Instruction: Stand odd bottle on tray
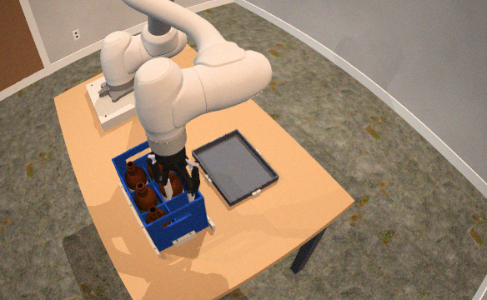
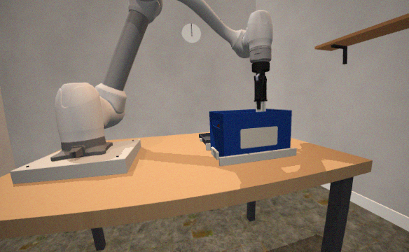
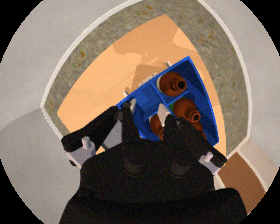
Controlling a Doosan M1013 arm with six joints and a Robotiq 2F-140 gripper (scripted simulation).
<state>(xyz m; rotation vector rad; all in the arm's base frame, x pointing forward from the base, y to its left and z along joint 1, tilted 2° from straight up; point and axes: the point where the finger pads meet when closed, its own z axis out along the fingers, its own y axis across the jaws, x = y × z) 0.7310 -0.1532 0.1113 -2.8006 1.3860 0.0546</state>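
The blue crate lies 9 cm behind my hand, 3 cm to the right of it and 9 cm below it. The rest, counted from my hand: bottle (10 cm behind, 8 cm to the right, 9 cm below); then dark tray (7 cm behind, 25 cm to the left, 16 cm below).
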